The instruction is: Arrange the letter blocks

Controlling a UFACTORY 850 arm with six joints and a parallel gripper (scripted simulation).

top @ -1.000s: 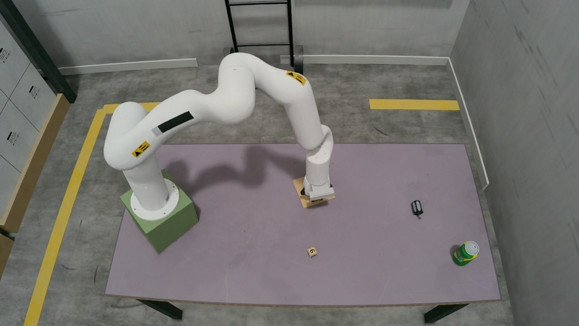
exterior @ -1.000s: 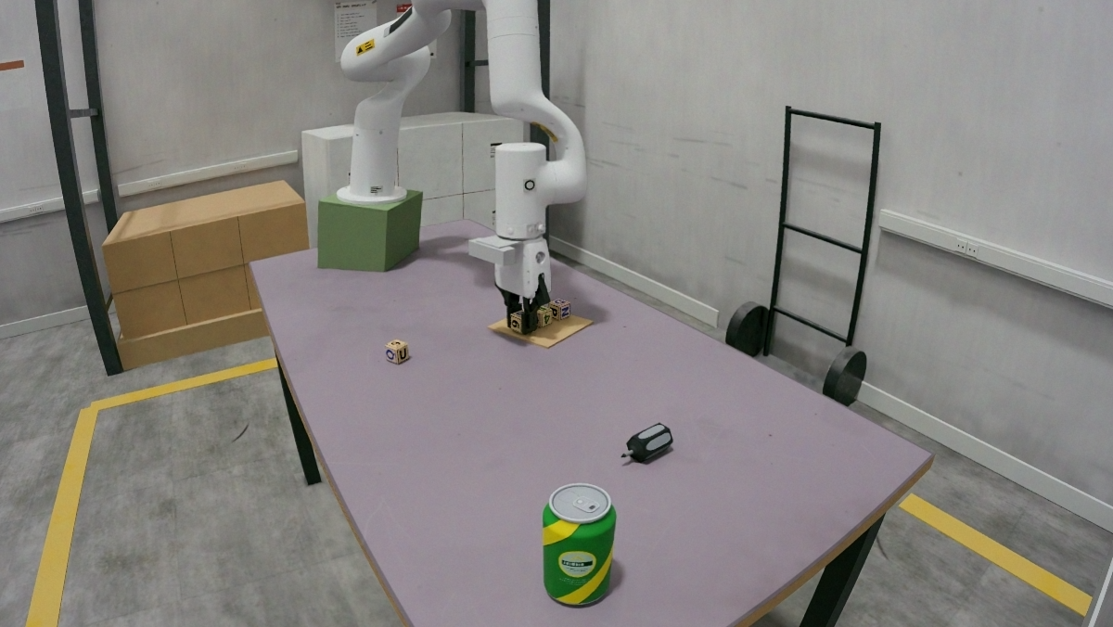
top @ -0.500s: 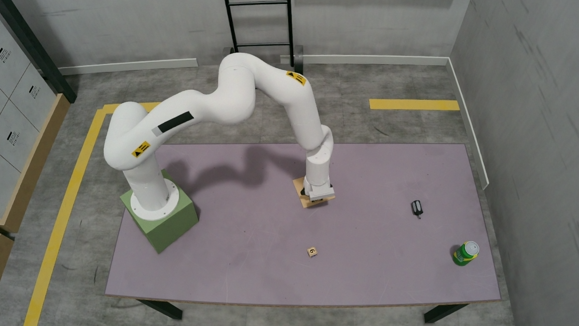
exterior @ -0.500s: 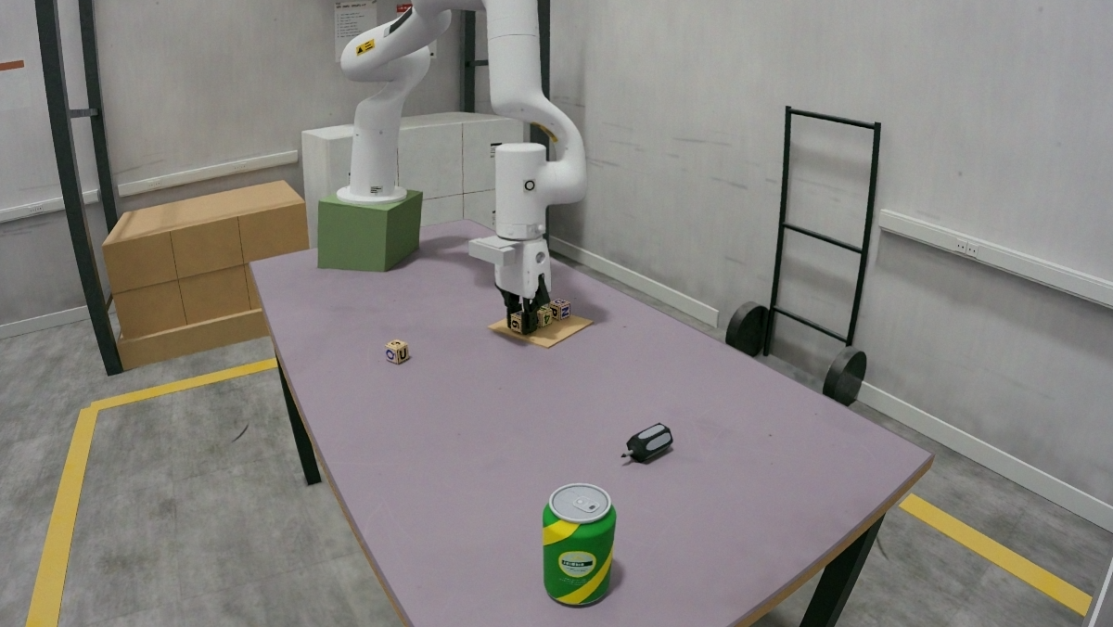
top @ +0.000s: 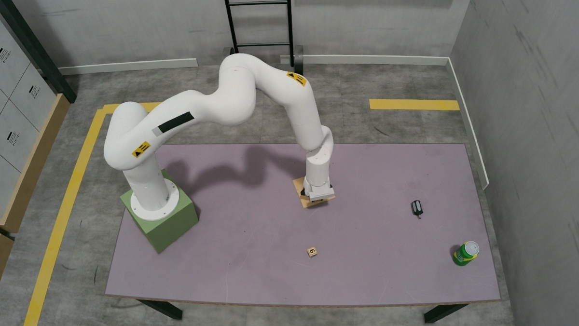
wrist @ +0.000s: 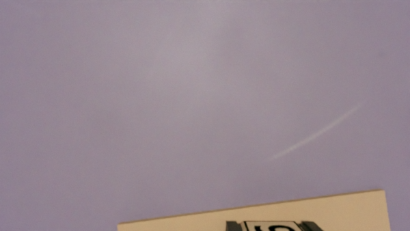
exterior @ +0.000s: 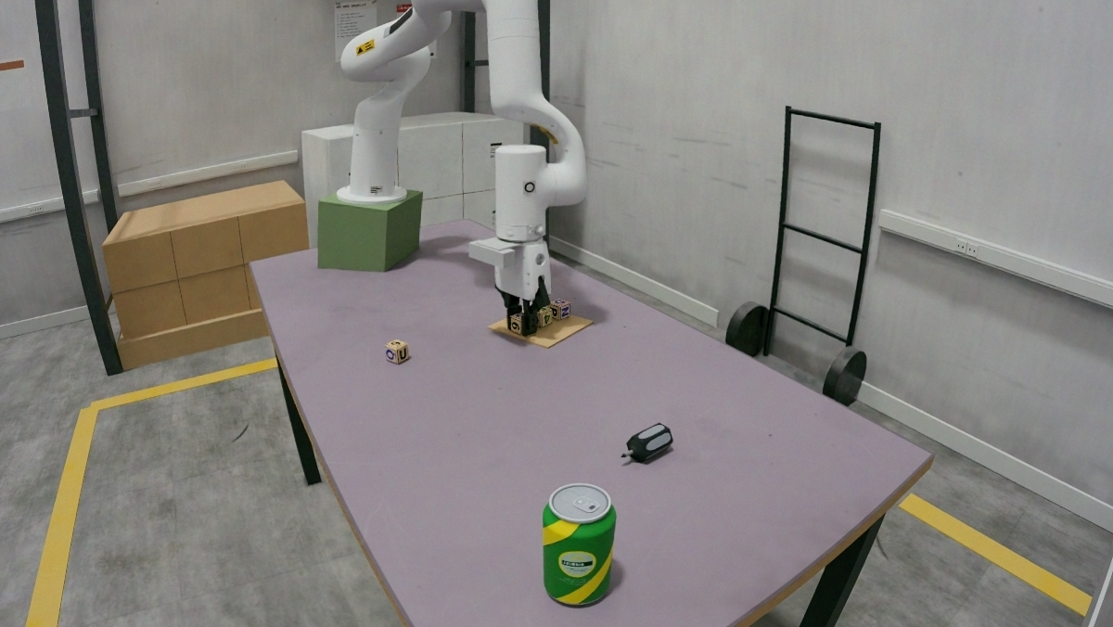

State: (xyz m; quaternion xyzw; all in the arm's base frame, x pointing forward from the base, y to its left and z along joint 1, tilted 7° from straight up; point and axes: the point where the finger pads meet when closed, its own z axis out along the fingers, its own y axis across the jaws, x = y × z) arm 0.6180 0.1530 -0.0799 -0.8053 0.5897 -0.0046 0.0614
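Now: hand 5 cm to the right of the tan mat, 2 cm above it and 1 cm past it. From my hand the other things lie so: small black tool: 42 cm ahead, 3 cm to the right, 1 cm below; green can: 59 cm ahead, 22 cm to the right, 4 cm above.
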